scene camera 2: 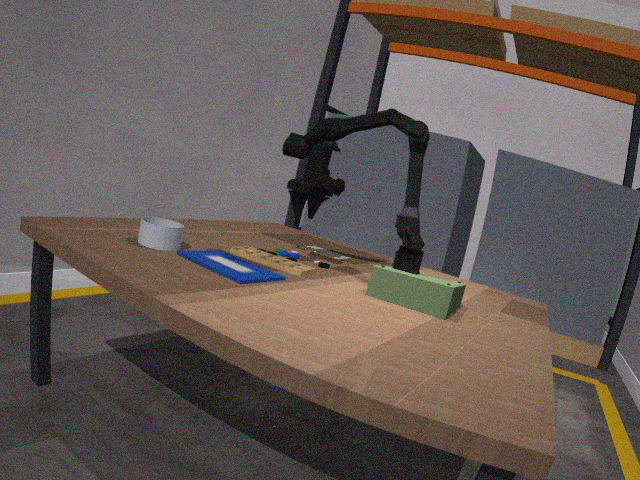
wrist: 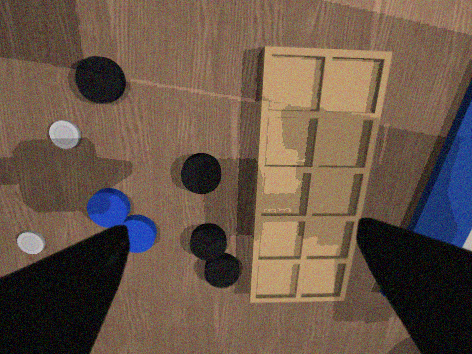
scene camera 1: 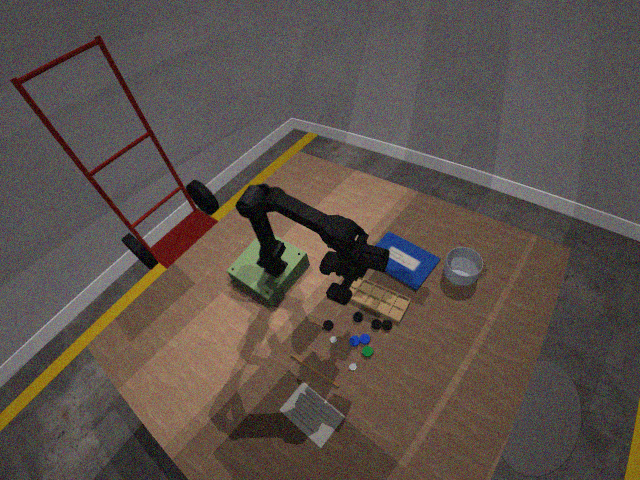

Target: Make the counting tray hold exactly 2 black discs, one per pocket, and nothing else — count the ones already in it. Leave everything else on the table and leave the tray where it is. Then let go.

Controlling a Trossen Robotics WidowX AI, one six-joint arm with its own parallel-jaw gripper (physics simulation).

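The wooden counting tray (scene camera 1: 404,312) (wrist: 327,52) lies flat, with two columns of pockets; no disc shows in any pocket in the wrist view. Several black discs lie loose on the table beside it: one alone (scene camera 1: 328,324) (wrist: 100,79), one nearer the tray (scene camera 1: 357,316) (wrist: 201,173), and two touching, a first (scene camera 1: 376,324) (wrist: 208,241) and a second (scene camera 1: 387,324) (wrist: 222,270). My gripper (scene camera 2: 303,219) (wrist: 245,232) is open and empty, high above the table. In the wrist view its fingertips stand left and right of the touching pair and the tray's lower part.
Two blue discs (wrist: 108,207) (wrist: 141,234), two white discs (wrist: 64,134) (wrist: 30,242) and a green disc (scene camera 1: 367,351) lie near the black ones. A blue flat object (scene camera 1: 429,266) (scene camera 2: 222,268) and a clear bowl (scene camera 1: 463,266) (scene camera 2: 160,234) stand beyond the tray. A thin stick (scene camera 1: 314,370) and a printed sheet (scene camera 1: 312,414) lie opposite.
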